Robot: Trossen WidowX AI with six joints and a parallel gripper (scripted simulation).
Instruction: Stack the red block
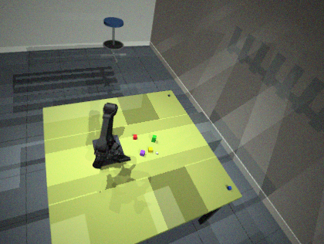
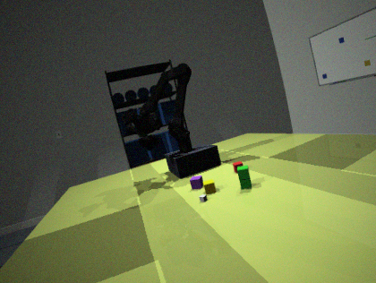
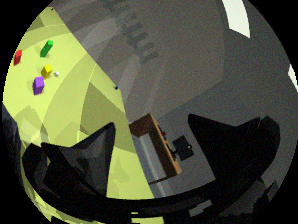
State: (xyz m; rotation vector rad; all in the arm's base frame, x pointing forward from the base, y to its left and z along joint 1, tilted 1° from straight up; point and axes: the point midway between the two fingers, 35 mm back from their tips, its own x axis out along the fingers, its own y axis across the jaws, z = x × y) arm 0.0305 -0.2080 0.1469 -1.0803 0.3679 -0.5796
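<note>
My gripper tip is 200 mm short of the red block, 300 mm to the right of it and 220 mm above it. Round my gripper tip: purple block: 180 mm ahead, 130 mm to the left, 220 mm below; then yellow block: 250 mm ahead, 130 mm to the left, 220 mm below; then tiny white block: 290 mm ahead, 80 mm to the left, 230 mm below.
</note>
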